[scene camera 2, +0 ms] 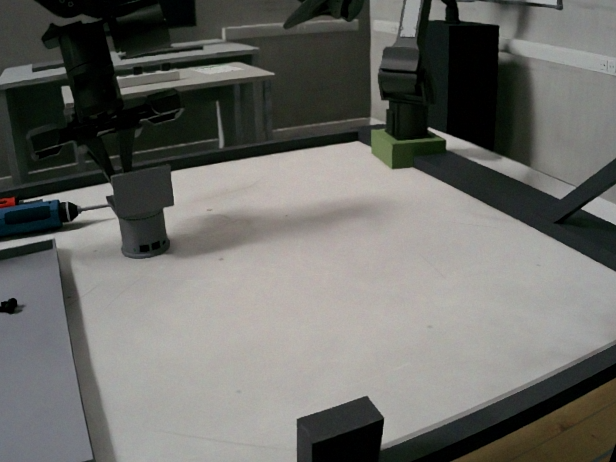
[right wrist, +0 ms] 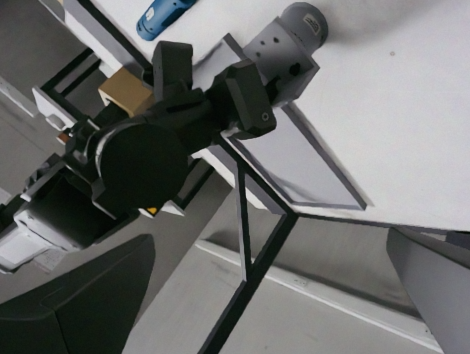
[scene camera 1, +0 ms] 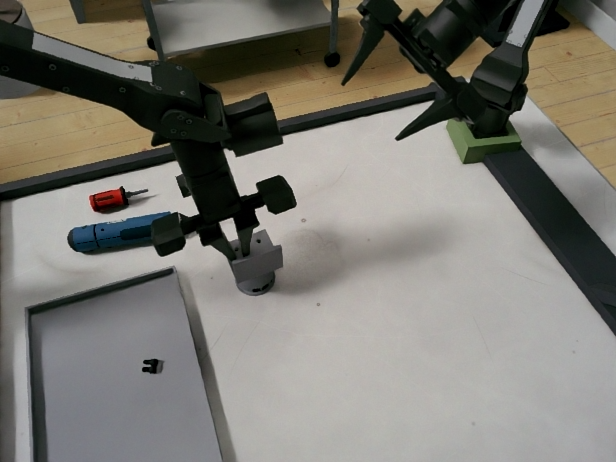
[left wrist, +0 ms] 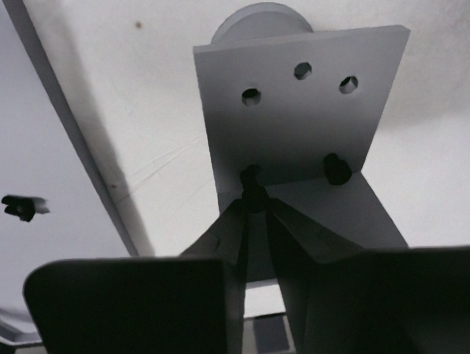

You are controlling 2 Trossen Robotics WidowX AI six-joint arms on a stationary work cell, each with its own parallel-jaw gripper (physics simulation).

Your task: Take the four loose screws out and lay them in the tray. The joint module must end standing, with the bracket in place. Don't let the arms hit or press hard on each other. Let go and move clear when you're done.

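Seen in the pictures: left gripper, between the fingertips: [scene camera 2: 125, 194] [right wrist: 273, 90] [scene camera 1: 243, 265] [left wrist: 255, 208]; right gripper, between the fingertips: [scene camera 2: 255, 6] [right wrist: 269, 241] [scene camera 1: 369, 113]; left arm's base, origin of its link: [right wrist: 119, 111]; right arm's base, origin of its link: [scene camera 2: 408, 134] [scene camera 1: 485, 125].
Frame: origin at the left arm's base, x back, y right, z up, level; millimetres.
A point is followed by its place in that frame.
Observation:
The grey joint module [scene camera 1: 256, 287] {x -376, y 320, z -77 mm} [scene camera 2: 144, 232] {x -378, y 322, z -64 mm} [left wrist: 262, 20] {x -400, y 269, z -78 mm} [right wrist: 305, 25] {x -421, y 302, z -67 mm} stands upright on the table, with the grey L-shaped bracket [scene camera 1: 260, 263] {x -382, y 330, z -7 mm} [scene camera 2: 142, 190] {x -379, y 329, z -10 mm} [left wrist: 295, 117] {x -395, y 290, z -31 mm} [right wrist: 272, 47] {x -404, y 286, z -31 mm} on top. My left gripper [scene camera 1: 239, 257] {x -366, y 311, z -14 mm} [left wrist: 255, 208] {x -366, y 311, z -14 mm} is shut on a black screw [left wrist: 254, 194] {x -369, y 301, z -13 mm} at the bracket's inner corner; whether its shank is clear of the hole is hidden. A second black screw [left wrist: 338, 170] {x -402, y 316, z -20 mm} sits in the bracket beside it. Two black screws [scene camera 1: 150, 366] {x -194, y 307, z -83 mm} [left wrist: 20, 207] {x -203, y 300, z -84 mm} lie close together in the grey tray [scene camera 1: 100, 425] {x -103, y 322, z -93 mm} [scene camera 2: 40, 380] {x -158, y 447, z -93 mm} [right wrist: 305, 170] {x -112, y 436, z -93 mm}. My right gripper [scene camera 1: 370, 111] {x -541, y 366, z 184 mm} [right wrist: 269, 241] {x -541, y 366, z 184 mm} is open and empty, raised at the far right.
A blue electric screwdriver [scene camera 1: 112, 234] {x -277, y 96, z -62 mm} [scene camera 2: 30, 219] {x -315, y 128, z -72 mm} [right wrist: 162, 17] {x -310, y 108, z -57 mm} and a red screwdriver [scene camera 1: 107, 199] {x -314, y 19, z -72 mm} lie behind the tray, left of the module. Dark frame rails [scene camera 1: 545, 220] {x -795, y 564, z -77 mm} [scene camera 2: 500, 200] {x -760, y 605, z -82 mm} edge the table. A dark post [scene camera 2: 340, 425] {x -237, y 712, z -41 mm} stands at the near edge in the second scene view.

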